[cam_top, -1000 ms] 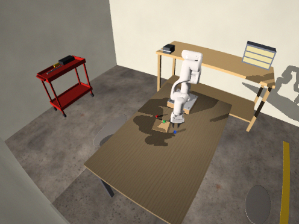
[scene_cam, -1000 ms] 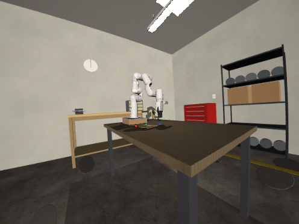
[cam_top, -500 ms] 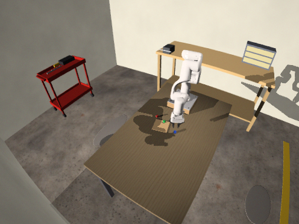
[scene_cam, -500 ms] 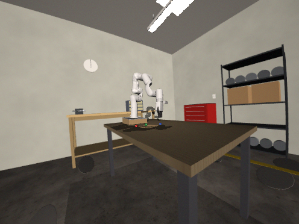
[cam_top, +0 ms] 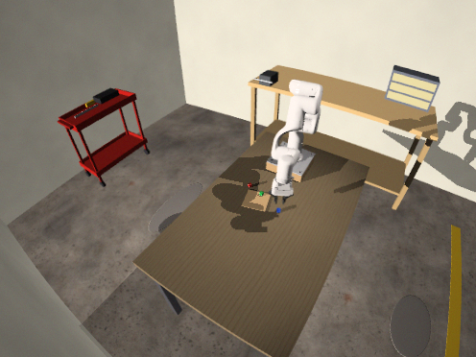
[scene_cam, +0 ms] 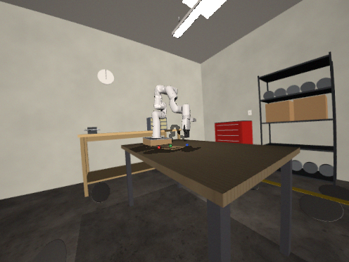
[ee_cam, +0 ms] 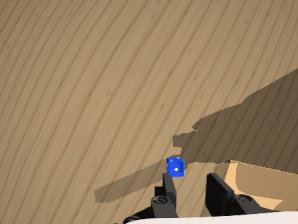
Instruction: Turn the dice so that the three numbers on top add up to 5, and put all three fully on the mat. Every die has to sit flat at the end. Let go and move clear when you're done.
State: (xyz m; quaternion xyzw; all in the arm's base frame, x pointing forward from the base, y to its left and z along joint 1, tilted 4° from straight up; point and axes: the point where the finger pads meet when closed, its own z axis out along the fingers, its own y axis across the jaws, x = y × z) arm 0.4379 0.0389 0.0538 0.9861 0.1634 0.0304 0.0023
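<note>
Right now my hand is 90 mm above the blue die. Round my hand: tan mat (30 mm behind, 150 mm to the right, 90 mm below); red die (130 mm behind, 230 mm to the right, 90 mm below); green die (80 mm behind, 130 mm to the right, 80 mm below).
</note>
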